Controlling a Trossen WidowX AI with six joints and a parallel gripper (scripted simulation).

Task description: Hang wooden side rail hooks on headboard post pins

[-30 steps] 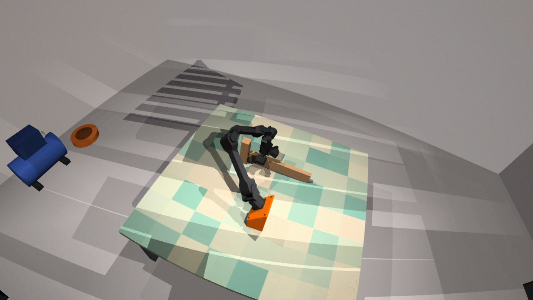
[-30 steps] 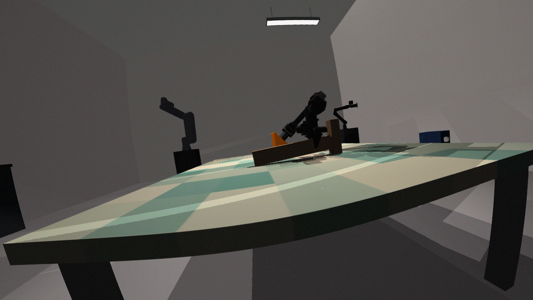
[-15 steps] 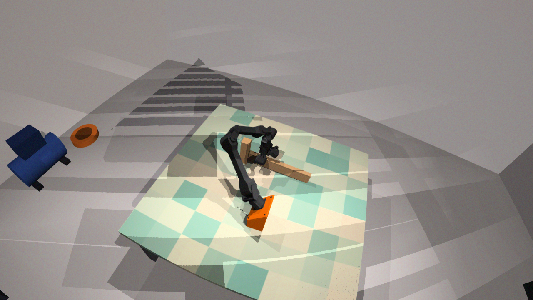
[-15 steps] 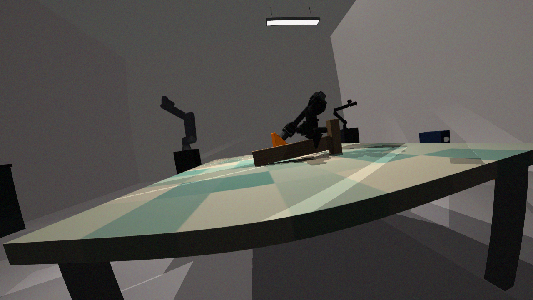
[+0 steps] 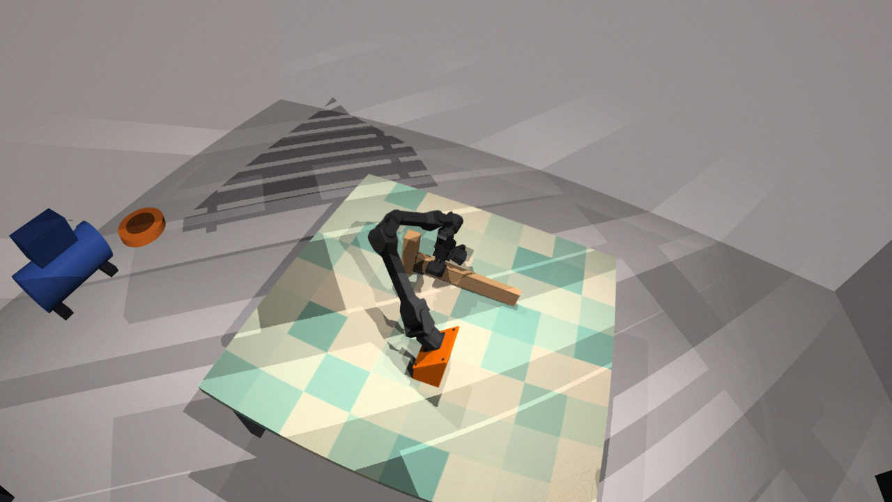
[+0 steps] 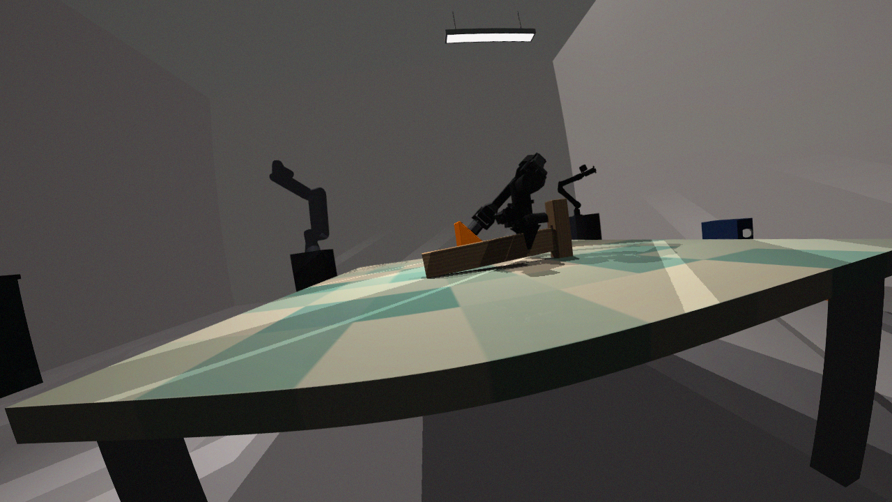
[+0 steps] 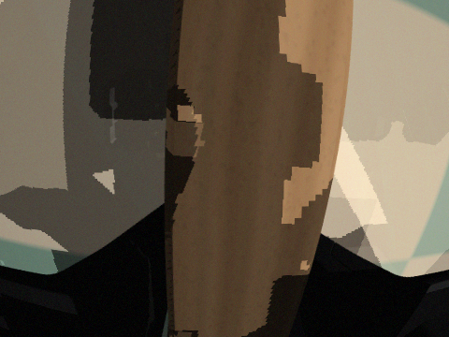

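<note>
My gripper tip is now 12 cm to the right of the headboard post and 5 cm below it.
</note>
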